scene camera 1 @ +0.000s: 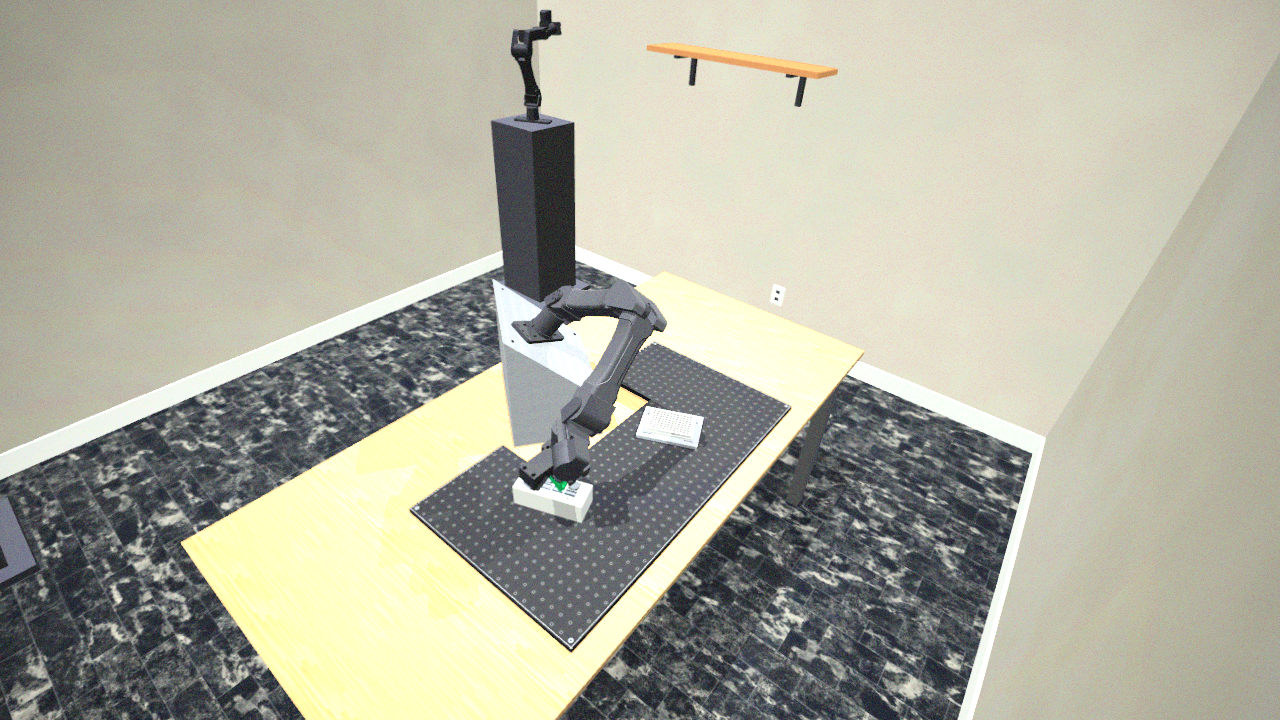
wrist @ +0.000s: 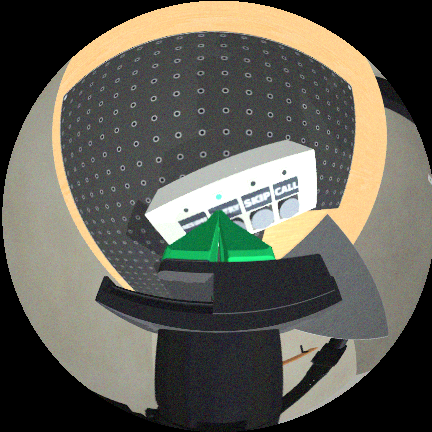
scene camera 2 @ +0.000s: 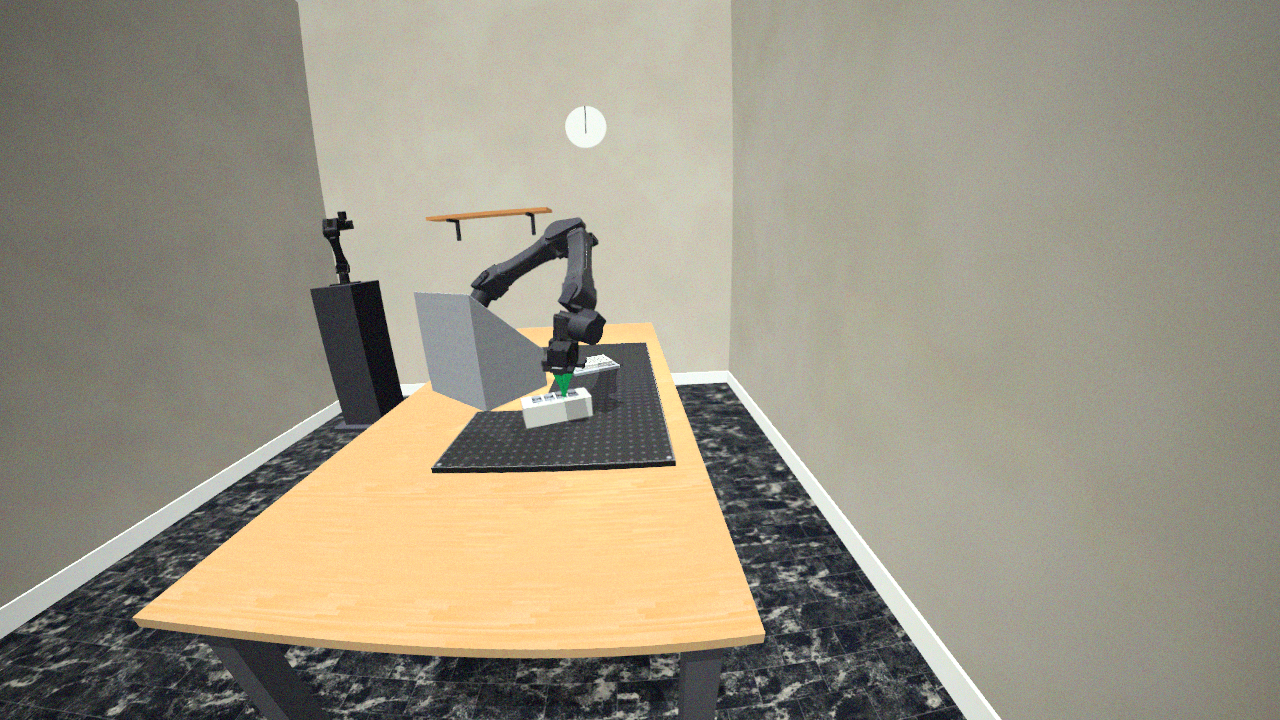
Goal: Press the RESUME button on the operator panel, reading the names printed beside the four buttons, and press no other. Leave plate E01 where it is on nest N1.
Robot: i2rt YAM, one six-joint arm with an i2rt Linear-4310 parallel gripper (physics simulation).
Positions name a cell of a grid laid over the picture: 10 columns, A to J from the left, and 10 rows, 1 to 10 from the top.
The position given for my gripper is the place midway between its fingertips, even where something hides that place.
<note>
In view: my gripper (wrist: F6), a white plate (scene camera 1: F6) and a white operator panel (scene camera 1: E8).
The white operator panel is seen too in the wrist view (wrist: F5) and in scene camera 2 (scene camera 2: E6). The wrist view does not show the white plate, which is hidden by my gripper.
</note>
